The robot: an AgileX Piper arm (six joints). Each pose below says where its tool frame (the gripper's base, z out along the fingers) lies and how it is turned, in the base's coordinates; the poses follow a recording.
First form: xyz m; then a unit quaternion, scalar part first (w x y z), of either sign.
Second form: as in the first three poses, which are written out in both.
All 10 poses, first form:
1: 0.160 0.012 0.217 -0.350 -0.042 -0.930 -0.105
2: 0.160 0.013 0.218 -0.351 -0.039 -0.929 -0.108
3: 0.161 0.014 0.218 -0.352 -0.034 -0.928 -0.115
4: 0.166 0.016 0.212 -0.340 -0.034 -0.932 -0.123
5: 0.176 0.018 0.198 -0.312 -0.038 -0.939 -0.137
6: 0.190 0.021 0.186 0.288 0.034 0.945 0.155
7: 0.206 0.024 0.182 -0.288 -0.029 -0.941 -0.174
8: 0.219 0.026 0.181 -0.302 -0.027 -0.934 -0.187
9: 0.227 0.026 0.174 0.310 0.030 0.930 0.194
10: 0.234 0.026 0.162 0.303 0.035 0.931 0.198
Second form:
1: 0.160 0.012 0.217 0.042 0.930 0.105 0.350
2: 0.160 0.013 0.218 0.039 0.929 0.108 0.351
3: 0.161 0.014 0.218 0.034 0.928 0.115 0.352
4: 0.166 0.016 0.212 0.034 0.932 0.123 0.340
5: 0.176 0.018 0.198 0.038 0.939 0.137 0.312
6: 0.190 0.021 0.186 0.034 0.945 0.155 0.288
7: 0.206 0.024 0.182 0.029 0.941 0.174 0.288
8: 0.219 0.026 0.181 0.027 0.934 0.187 0.302
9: 0.227 0.026 0.174 0.030 0.930 0.194 0.310
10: 0.234 0.026 0.162 0.035 0.931 0.198 0.303
